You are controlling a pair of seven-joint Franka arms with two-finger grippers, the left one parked.
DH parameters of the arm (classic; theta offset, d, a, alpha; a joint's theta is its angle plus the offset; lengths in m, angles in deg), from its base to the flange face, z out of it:
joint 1: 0 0.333 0 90
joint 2: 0 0 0 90
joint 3: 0 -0.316 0.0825 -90
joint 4: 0 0 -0.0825 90
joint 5: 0 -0.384 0 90
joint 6: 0 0 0.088 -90
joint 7: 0 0.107 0 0
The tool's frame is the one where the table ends.
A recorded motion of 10 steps. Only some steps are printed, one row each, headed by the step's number.
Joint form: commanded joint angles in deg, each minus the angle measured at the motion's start. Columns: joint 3, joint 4, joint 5, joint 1, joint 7, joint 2, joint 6.
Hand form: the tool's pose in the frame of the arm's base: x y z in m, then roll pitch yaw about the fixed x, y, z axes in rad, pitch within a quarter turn. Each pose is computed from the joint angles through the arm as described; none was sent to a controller.
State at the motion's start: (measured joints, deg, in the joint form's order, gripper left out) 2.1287 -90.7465 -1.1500 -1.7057 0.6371 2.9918 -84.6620
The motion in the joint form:
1: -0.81 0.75 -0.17 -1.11 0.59 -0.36 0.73
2: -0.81 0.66 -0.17 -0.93 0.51 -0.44 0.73
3: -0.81 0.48 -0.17 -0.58 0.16 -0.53 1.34
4: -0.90 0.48 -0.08 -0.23 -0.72 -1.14 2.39
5: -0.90 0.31 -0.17 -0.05 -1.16 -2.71 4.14
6: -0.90 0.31 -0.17 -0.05 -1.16 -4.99 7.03
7: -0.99 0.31 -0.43 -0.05 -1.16 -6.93 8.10
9: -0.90 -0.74 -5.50 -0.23 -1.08 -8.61 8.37
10: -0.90 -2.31 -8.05 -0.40 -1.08 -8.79 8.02
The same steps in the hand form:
1: 0.5279 -0.0358 0.6405 -3.1188 0.0604 -0.0911
2: 0.5285 -0.0342 0.6390 -3.1188 0.0633 -0.0865
3: 0.5279 -0.0309 0.6359 -3.1186 0.0785 -0.0741
4: 0.5292 -0.0269 0.6288 -3.1192 0.1072 -0.0508
5: 0.5334 -0.0251 0.6107 -3.1166 0.1679 -0.0390
6: 0.5378 -0.0250 0.5861 -3.1161 0.2581 -0.0377
7: 0.5437 -0.0237 0.5668 -3.1112 0.3105 -0.0346
9: 0.5486 -0.0154 0.5433 -3.0178 0.3607 -0.0184
10: 0.5476 -0.0115 0.5307 -2.9696 0.3833 -0.0109

